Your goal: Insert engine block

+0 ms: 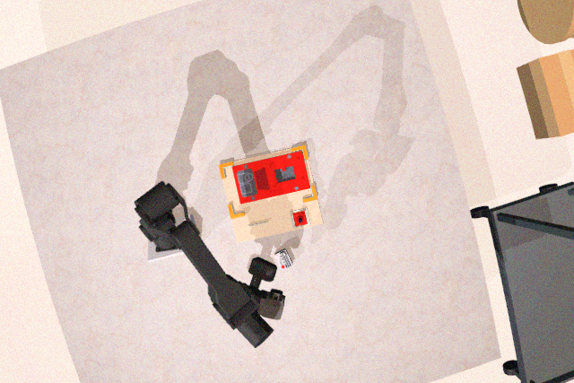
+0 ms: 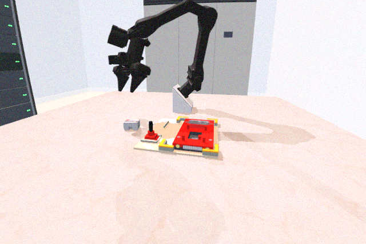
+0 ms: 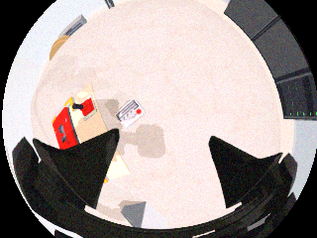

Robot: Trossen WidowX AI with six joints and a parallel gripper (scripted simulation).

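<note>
Right now the grey engine block is 11 cm below my gripper tip, 6 cm ahead of it and 5 cm to the left of it.
</note>
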